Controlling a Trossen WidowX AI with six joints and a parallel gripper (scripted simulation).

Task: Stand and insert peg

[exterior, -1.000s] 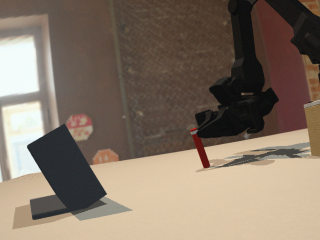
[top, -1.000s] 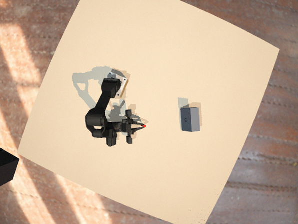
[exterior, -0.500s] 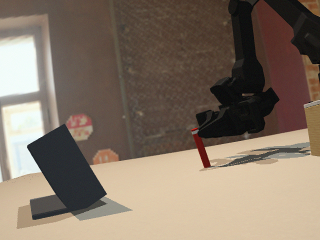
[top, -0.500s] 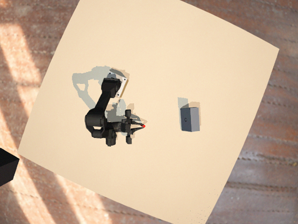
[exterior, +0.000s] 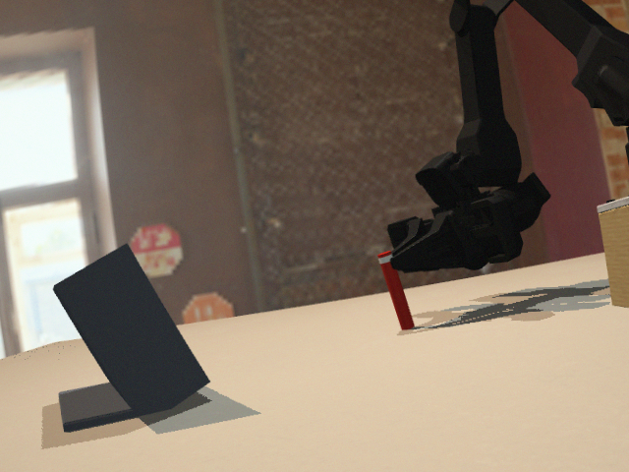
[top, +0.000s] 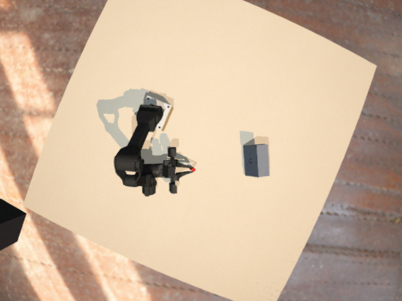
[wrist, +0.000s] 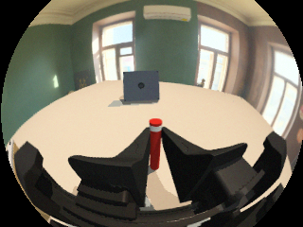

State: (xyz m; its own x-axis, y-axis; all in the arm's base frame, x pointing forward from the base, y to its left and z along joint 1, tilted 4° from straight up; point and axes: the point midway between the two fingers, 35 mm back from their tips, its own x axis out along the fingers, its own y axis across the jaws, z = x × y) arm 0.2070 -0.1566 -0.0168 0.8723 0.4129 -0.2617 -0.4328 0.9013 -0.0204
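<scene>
The red peg is 1 cm below my gripper tip. From my gripper tip the other things lie so: dark sloped panel 22 cm ahead, 14 cm to the left, 1 cm below.
</scene>
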